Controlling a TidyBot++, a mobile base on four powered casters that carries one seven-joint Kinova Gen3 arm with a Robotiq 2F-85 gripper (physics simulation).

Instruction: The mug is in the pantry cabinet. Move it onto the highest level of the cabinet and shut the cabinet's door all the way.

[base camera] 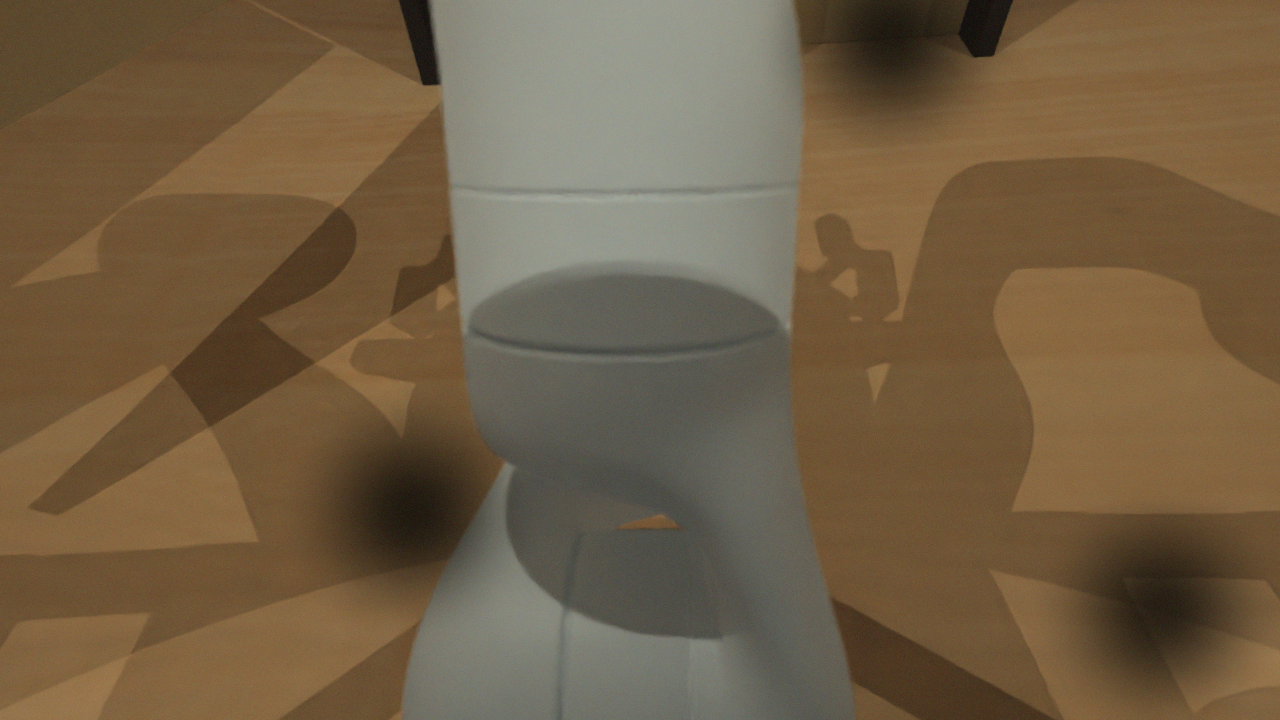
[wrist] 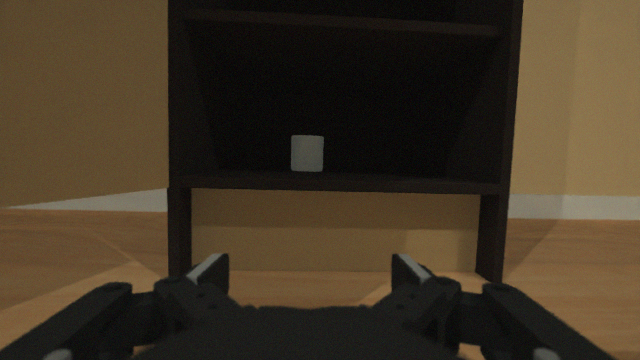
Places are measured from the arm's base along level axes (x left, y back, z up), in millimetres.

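Pixels of known places: gripper, fingertip midpoint: (wrist: 310, 272).
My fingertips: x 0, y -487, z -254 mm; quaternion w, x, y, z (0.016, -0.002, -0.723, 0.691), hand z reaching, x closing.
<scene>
Ahead of a thing's pixels: the offset from my fingertips to its top centre. "pt": to the spot under its first point. Level surfaces: height alone.
A pale, light-grey mug @[pt dx +4, dy -541, dz +68 mm] (wrist: 307, 153) stands on the lowest shelf of the dark pantry cabinet (wrist: 514, 100) in the wrist view, left of the shelf's middle. No handle can be made out. A higher shelf (wrist: 345, 21) crosses near the top of the view; the cabinet's highest level does not show. A tan panel (wrist: 85, 100) at the left meets the cabinet's left side and looks like its door, standing open. My gripper (wrist: 310, 272) is open and empty, outside the cabinet, with its fingertips lower in the view than the mug. The mug does not show in the base view.
The cabinet's dark legs @[pt dx -312, dy -315, dz -119 mm] (base camera: 980, 28) (wrist: 492, 235) stand on the wooden floor @[dz -143 mm] (base camera: 1118, 394) (wrist: 575, 275). My pale arm (base camera: 626, 134) fills the middle of the base view, with its shadows on both sides. A tan wall (wrist: 595, 100) with a white baseboard (wrist: 600, 207) lies to the right.
</scene>
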